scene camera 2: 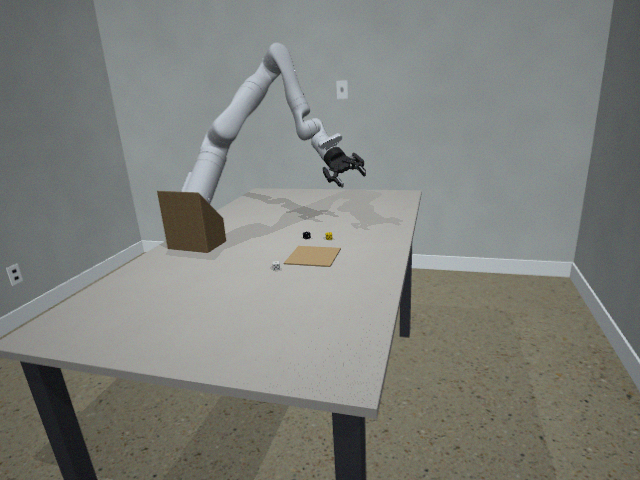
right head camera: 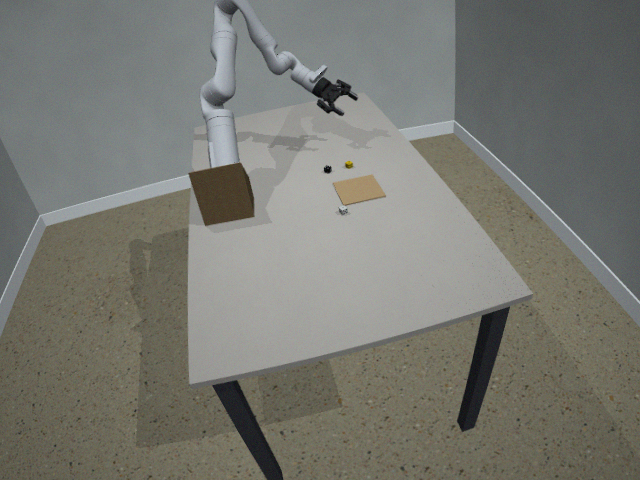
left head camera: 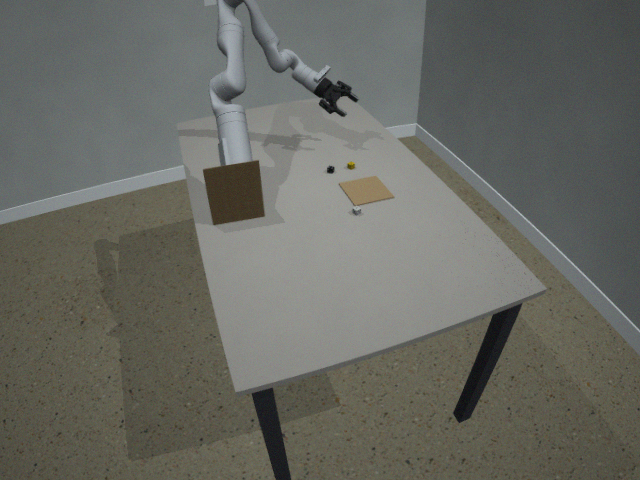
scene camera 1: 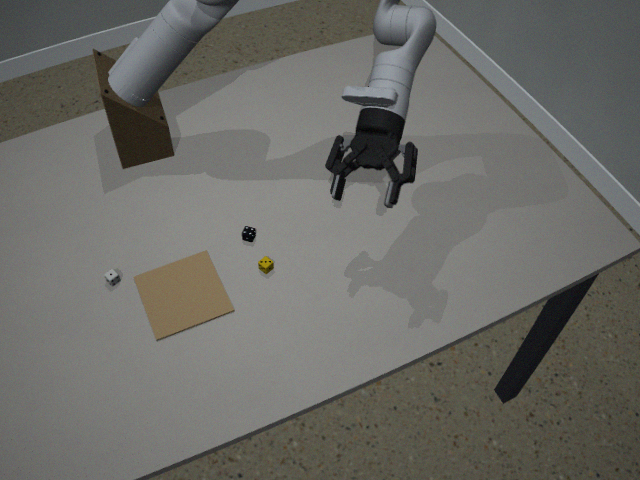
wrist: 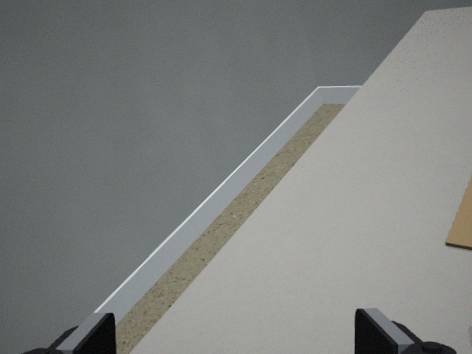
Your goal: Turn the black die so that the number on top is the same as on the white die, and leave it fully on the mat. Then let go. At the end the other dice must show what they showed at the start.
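Frame: origin at the arm's base, x back, y left, z down, level; metres.
Where they show: gripper, between the fingertips: (scene camera 2: 353,180) (right head camera: 350,106) (left head camera: 351,107) (scene camera 1: 361,203) (wrist: 235,338); arm's base, origin of its link: (scene camera 2: 195,203) (right head camera: 226,172) (left head camera: 238,170) (scene camera 1: 127,90).
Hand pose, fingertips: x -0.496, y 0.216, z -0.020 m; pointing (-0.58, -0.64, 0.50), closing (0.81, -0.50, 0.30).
Observation:
Each offset is from my fingertips to the top centre of the thing.
The black die {dx +0.152, dy -0.131, dz +0.148 m} (left head camera: 330,169) (right head camera: 327,168) (scene camera 1: 249,233) (scene camera 2: 306,235) lies on the table off the mat, with several pips on top in scene camera 1. The white die {dx +0.190, dy -0.387, dz +0.148 m} (left head camera: 356,210) (right head camera: 343,209) (scene camera 1: 112,277) (scene camera 2: 276,266) lies beyond the mat's other side and shows one pip on top. The tan mat {dx +0.100, dy -0.290, dz +0.164 m} (left head camera: 366,190) (right head camera: 359,189) (scene camera 1: 183,294) (scene camera 2: 312,256) (wrist: 462,225) lies flat between them and bears no die. My gripper (left head camera: 348,105) (right head camera: 347,104) (scene camera 1: 363,200) (scene camera 2: 352,179) (wrist: 235,338) is open and empty, tilted, high above the table and away from the dice.
A yellow die {dx +0.075, dy -0.138, dz +0.148 m} (left head camera: 351,165) (right head camera: 348,164) (scene camera 1: 265,264) (scene camera 2: 328,236) lies close to the black die, off the mat, with three pips on top in scene camera 1. A brown block-like stand (left head camera: 235,193) (right head camera: 224,195) (scene camera 1: 142,136) (scene camera 2: 186,222) stands under the arm's base at the table's edge.

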